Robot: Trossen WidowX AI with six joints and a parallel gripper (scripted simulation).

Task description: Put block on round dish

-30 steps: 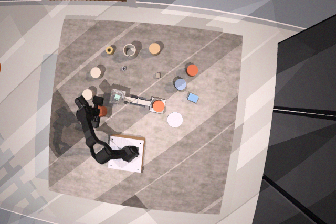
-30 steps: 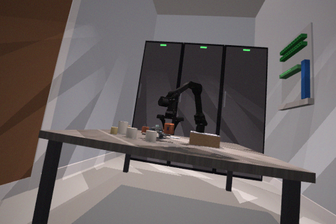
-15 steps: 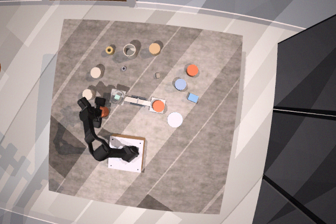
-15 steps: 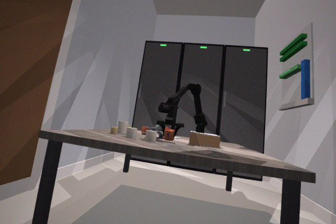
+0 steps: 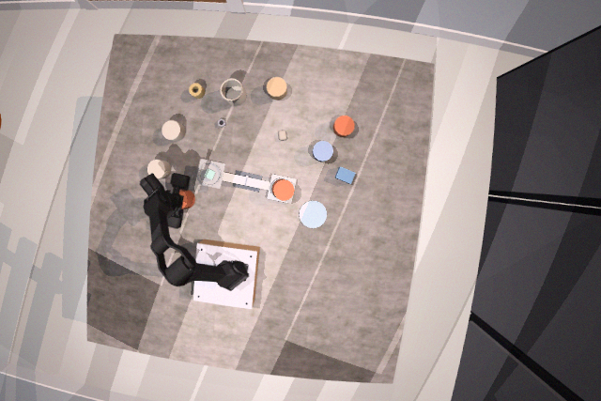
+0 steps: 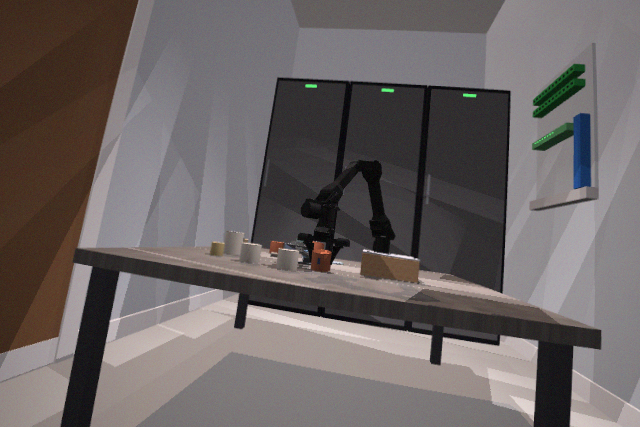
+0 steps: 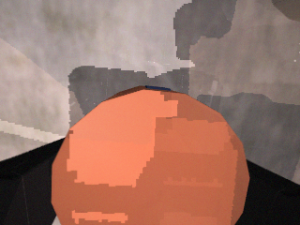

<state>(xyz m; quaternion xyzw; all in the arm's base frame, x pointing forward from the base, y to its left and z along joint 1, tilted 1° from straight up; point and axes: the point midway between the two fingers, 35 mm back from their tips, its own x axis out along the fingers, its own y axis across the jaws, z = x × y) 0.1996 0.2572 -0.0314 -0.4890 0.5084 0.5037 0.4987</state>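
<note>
Now: the round pale blue dish 48 cm to the right of my gripper tip, 4 cm ahead of it and 2 cm below it. The rest, counted from my gripper tip: balance beam 22 cm to the right, 11 cm ahead, 1 cm above; then tape ring 40 cm ahead, 3 cm to the left; then small nut 30 cm ahead, 8 cm to the right, 2 cm below.
</note>
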